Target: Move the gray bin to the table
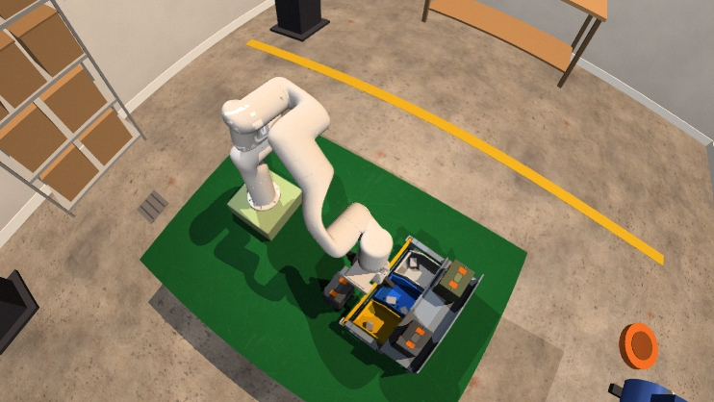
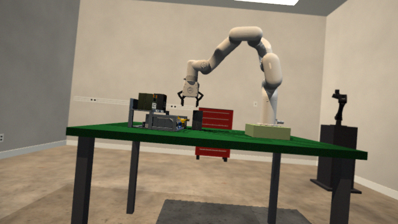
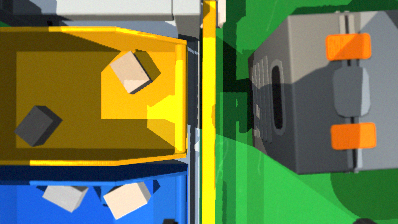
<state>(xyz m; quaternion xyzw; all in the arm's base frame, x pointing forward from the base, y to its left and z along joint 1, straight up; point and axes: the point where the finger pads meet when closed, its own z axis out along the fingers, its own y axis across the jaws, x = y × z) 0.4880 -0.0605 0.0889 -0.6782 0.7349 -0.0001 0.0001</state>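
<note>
Right now the yellow bar is 30 mm ahead of my hand, 30 mm to the left of it and 100 mm below it. From my hand the other things lie so: blue bin: 130 mm ahead, 20 mm to the left, 120 mm below; dark box: 60 mm behind, 70 mm to the right, 90 mm below; shelf: 160 mm ahead, 20 mm to the left, 90 mm below.
</note>
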